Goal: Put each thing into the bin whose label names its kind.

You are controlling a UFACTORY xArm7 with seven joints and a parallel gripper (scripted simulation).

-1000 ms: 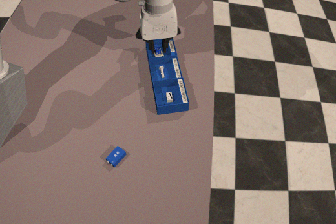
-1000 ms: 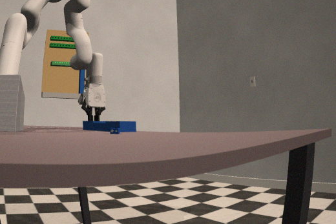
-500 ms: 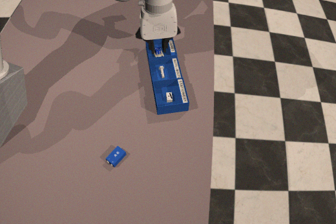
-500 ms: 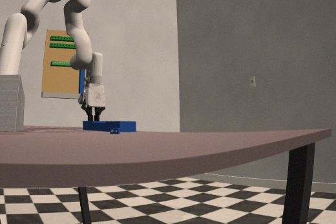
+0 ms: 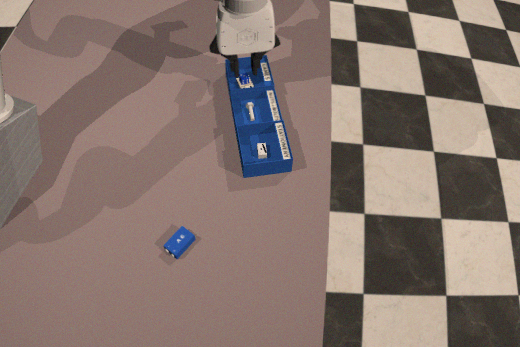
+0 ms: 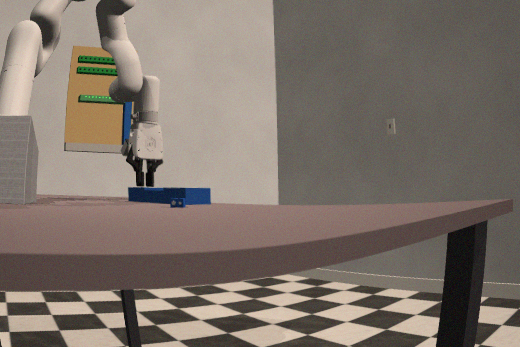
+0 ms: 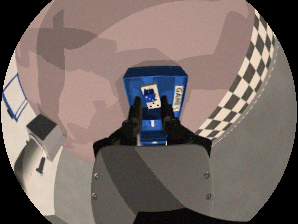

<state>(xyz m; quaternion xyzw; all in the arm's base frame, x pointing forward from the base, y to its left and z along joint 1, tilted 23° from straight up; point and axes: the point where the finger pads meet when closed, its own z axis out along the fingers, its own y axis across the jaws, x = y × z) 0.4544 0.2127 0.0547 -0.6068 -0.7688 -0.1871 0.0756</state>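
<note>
My hand is 4 cm above the blue die. From my hand the other things lie so: blue three-part bin: 8 cm to the right, 4 cm below, 3 cm ahead; then bolt: 7 cm to the right, 5 cm below, 2 cm ahead; then cream domino: 5 cm below, 1 cm to the right.
</note>
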